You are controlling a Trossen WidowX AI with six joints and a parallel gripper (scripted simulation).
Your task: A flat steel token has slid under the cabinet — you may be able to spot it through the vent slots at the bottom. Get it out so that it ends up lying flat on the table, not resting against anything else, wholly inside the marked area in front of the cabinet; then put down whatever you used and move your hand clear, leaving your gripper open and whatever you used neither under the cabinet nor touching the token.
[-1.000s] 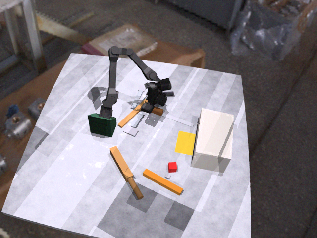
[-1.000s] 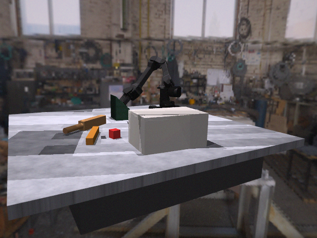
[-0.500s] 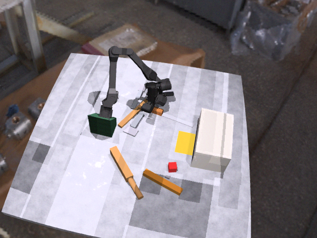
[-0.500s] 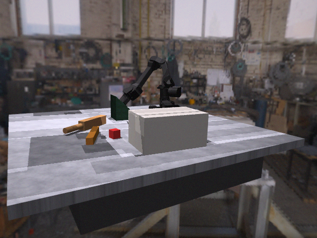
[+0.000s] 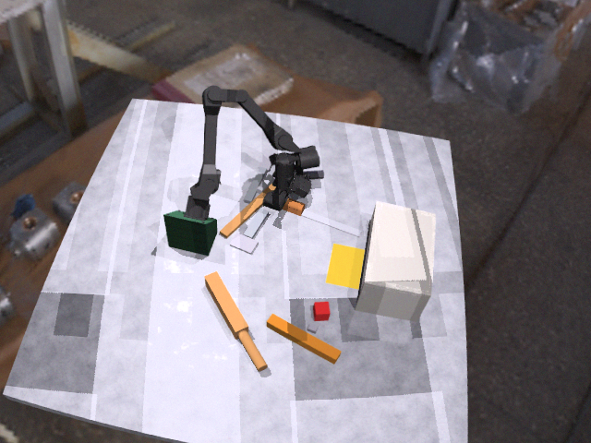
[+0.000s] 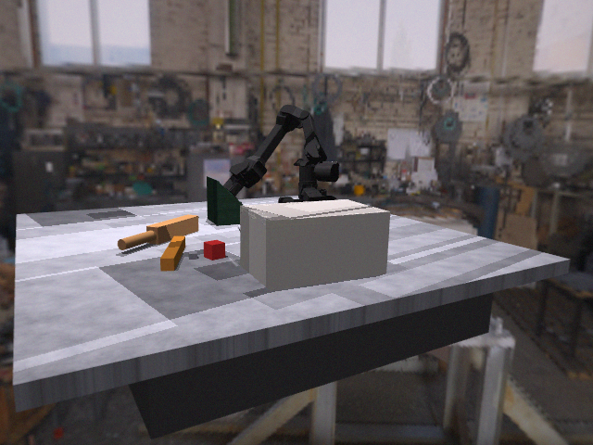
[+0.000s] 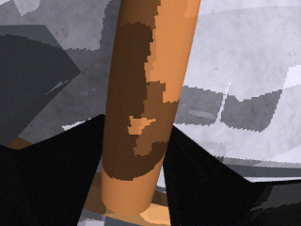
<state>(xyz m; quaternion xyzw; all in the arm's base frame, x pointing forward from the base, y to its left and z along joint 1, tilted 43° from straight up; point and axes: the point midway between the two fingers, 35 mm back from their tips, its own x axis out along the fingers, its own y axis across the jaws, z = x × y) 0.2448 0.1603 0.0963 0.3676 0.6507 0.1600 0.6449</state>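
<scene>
My gripper tip is 70 mm to the right of the grey block, 30 mm short of it and 20 mm below it. The rest, counted from my gripper tip: red cube: 390 mm to the right, 160 mm ahead, 10 mm above; then small dark tool: 130 mm to the left, 30 mm ahead; then flat orange stick: 90 mm behind, 30 mm to the right.
</scene>
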